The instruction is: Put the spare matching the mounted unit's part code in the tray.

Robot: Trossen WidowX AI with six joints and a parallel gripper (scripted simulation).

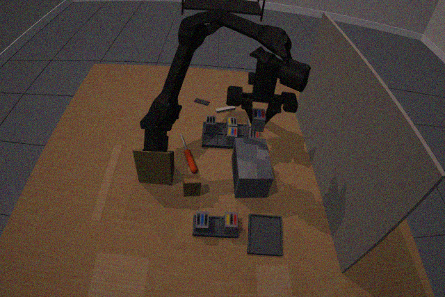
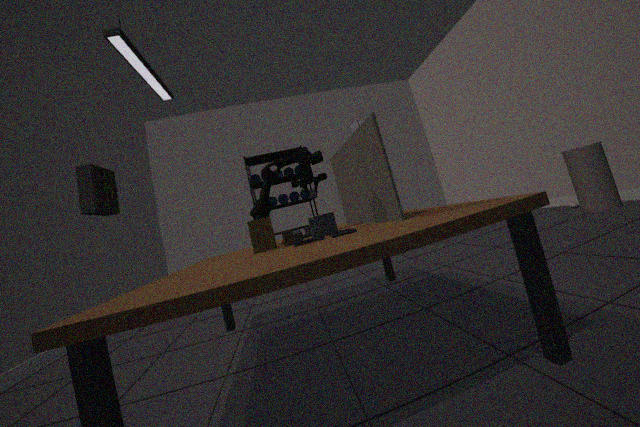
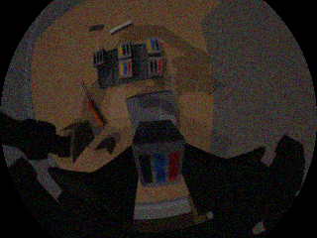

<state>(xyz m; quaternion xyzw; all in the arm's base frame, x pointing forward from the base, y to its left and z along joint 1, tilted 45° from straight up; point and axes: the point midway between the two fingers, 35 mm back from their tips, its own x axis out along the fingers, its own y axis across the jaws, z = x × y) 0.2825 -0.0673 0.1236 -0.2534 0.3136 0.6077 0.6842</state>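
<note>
Now: gripper tip 250 mm to the left of the flat grey tray, 200 mm above it and 30 mm short of it. Also, from my gripper tip: grey panel (250 mm ahead, 40 mm to the right, 20 mm above); small brown block (180 mm behind, 170 mm below, 100 mm to the right).
</note>
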